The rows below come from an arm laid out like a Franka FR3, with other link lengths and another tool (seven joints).
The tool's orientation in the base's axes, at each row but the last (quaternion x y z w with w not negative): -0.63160 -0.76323 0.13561 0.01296; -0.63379 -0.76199 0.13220 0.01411; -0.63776 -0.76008 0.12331 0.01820; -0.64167 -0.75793 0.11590 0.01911; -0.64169 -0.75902 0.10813 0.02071; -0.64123 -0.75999 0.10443 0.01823; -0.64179 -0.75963 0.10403 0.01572; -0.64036 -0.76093 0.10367 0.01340; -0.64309 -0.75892 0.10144 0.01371; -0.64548 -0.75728 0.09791 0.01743; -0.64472 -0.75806 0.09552 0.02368
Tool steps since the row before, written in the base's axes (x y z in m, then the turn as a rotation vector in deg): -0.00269 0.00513 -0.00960 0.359 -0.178 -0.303; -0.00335 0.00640 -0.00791 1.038 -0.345 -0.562; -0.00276 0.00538 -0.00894 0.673 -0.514 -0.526; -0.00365 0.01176 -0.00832 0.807 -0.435 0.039; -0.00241 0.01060 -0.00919 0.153 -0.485 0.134; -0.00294 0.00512 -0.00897 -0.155 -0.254 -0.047; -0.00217 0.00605 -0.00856 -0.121 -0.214 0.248; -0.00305 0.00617 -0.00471 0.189 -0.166 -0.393; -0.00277 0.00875 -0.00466 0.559 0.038 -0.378; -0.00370 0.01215 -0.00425 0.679 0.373 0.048; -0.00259 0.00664 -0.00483 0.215 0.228 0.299
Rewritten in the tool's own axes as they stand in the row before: 0.00696 0.00041 0.00878 -0.199 0.383 0.257; 0.00802 -0.00045 0.00709 -0.456 1.066 0.409; 0.00691 0.00006 0.00829 -0.558 0.680 0.470; 0.01313 -0.00011 0.00696 -0.572 0.708 -0.116; 0.01178 0.00104 0.00792 -0.516 0.049 -0.090; 0.00648 -0.00042 0.00855 -0.216 -0.182 0.105; 0.00724 0.00035 0.00788 -0.215 -0.195 -0.194; 0.00711 -0.00116 0.00421 -0.152 0.226 0.379; 0.00955 -0.00056 0.00379 -0.018 0.615 0.280; 0.01296 -0.00109 0.00320 0.248 0.708 -0.198; 0.00738 -0.00067 0.00439 0.162 0.191 -0.353
